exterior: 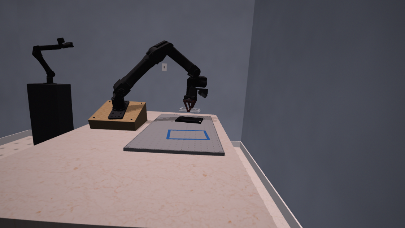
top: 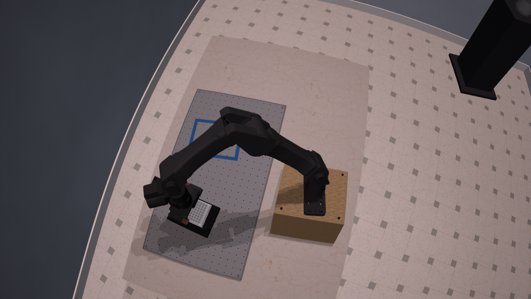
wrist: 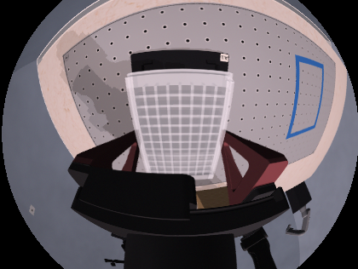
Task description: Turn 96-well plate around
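Now: the black plate nest N1 7 cm below my hand. Round my hand: 96-well plate (right at my hand); A1 label (7 cm to the right, 6 cm below, 6 cm ahead).
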